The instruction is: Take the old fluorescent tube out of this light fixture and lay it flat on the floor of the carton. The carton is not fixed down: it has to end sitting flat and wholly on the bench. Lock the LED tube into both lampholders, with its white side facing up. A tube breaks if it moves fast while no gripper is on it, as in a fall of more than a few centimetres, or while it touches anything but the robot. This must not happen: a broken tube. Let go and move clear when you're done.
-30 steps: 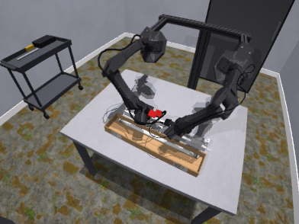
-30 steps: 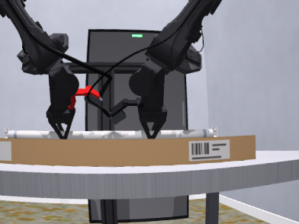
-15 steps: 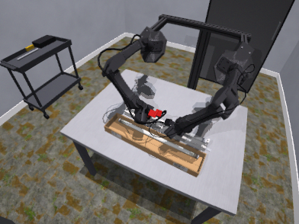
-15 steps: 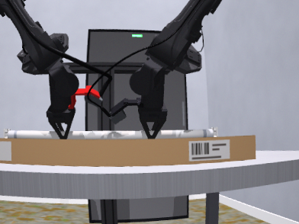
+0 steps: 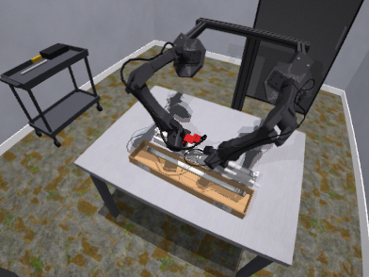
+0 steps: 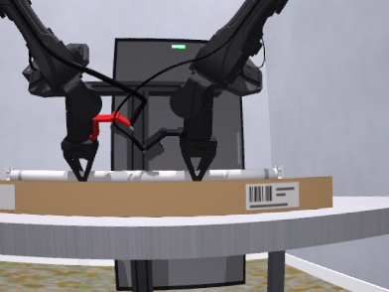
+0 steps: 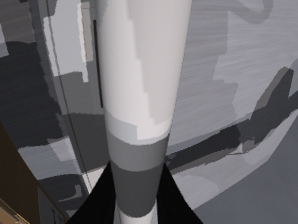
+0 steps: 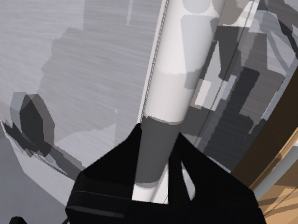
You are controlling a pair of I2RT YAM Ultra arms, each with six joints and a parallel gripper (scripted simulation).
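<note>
Right now my left hand is 1 cm past the LED tube and 12 cm to the left of it. Also, from my left hand: light fixture 1 cm behind, 12 cm to the right, 1 cm below; carton 15 cm ahead, 13 cm to the right, 4 cm below; old fluorescent tube 10 cm ahead, 13 cm to the right, 5 cm below.
Now: the light fixture 12 cm to the left of my right hand, 1 cm below it and 1 cm ahead of it. The rest, counted from my right hand: carton: 16 cm ahead, 11 cm to the left, 4 cm below; old fluorescent tube: 11 cm to the left, 11 cm ahead, 5 cm below; LED tube: 12 cm to the left, 1 cm ahead.
</note>
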